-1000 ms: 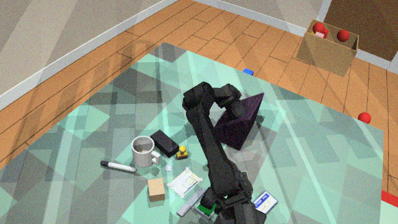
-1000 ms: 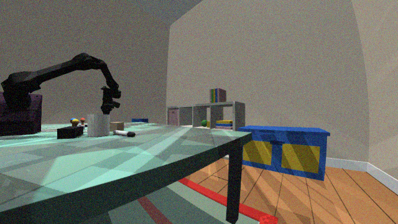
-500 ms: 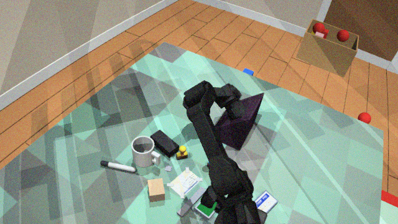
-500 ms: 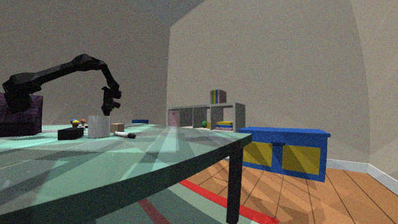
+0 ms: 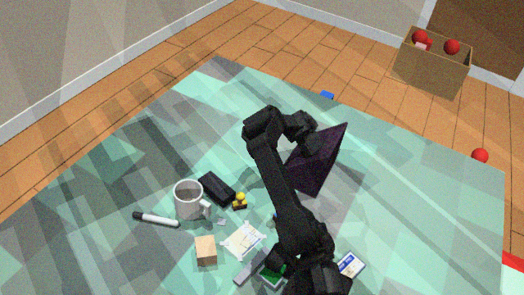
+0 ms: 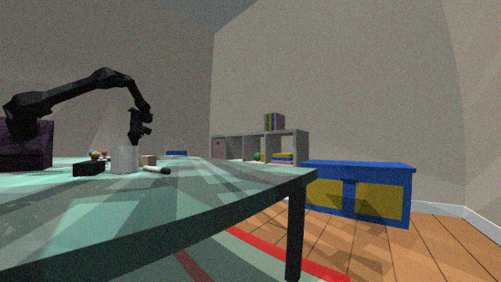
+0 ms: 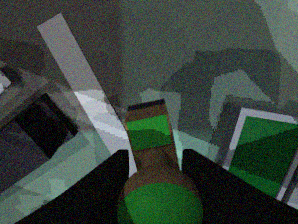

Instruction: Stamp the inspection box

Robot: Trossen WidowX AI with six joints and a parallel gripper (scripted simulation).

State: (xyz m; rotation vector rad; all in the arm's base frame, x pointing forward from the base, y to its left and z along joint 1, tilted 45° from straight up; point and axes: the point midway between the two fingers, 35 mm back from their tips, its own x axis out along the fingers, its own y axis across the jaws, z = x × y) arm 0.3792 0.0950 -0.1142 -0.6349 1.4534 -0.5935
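Now: the dark green ink pad 40 mm behind my gripper tip, 80 mm to the right of it and 60 mm below it. Also, from my gripper tip: red-knobbed stamp (140 mm behind, 10 mm to the right, 50 mm below); then blue-and-white box (140 mm behind, 80 mm to the left, 50 mm below); then grey bar (20 mm behind, 140 mm to the right, 60 mm below).
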